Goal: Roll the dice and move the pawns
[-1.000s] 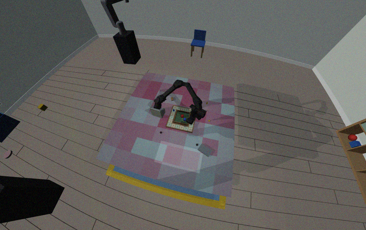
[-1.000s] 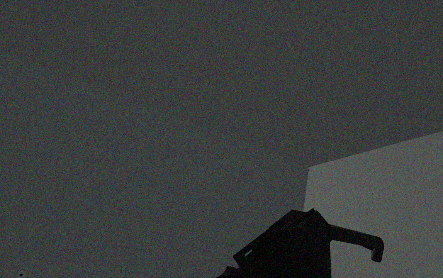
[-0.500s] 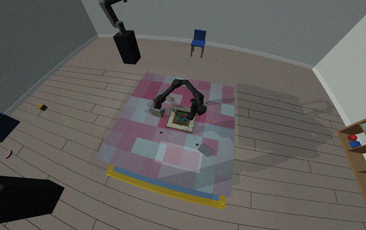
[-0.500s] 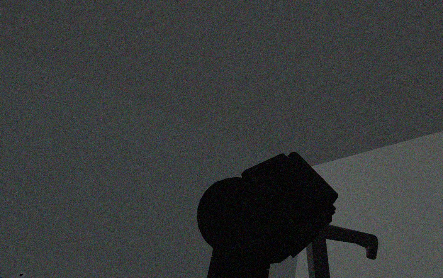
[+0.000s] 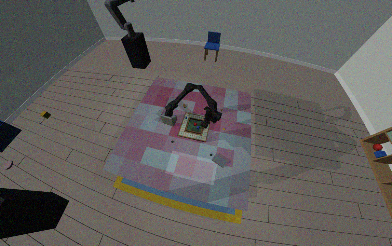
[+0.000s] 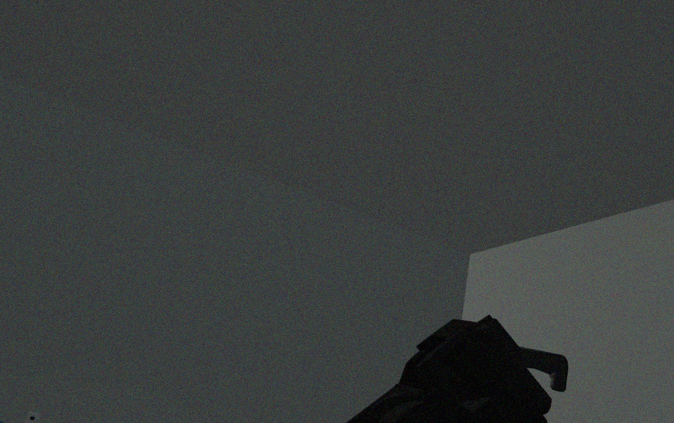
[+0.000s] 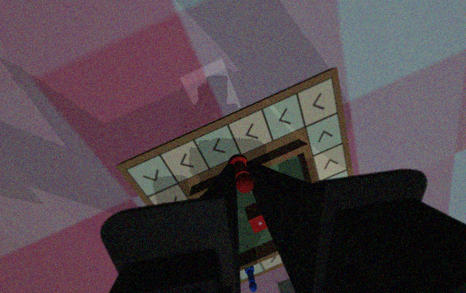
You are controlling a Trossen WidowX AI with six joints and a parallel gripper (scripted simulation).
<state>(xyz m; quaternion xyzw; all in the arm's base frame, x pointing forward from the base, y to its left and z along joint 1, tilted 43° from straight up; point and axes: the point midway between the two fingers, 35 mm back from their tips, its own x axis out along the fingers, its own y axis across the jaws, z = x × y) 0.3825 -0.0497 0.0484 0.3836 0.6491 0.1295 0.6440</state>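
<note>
My gripper tip is now 230 mm past the blue pawn, 70 mm to the right of it and 70 mm above it. From my gripper tip the other things lie so: red pawn: 10 mm above; then blue die: 80 mm behind, 20 mm to the right, 70 mm below; then green tray: 120 mm behind, 90 mm below.
</note>
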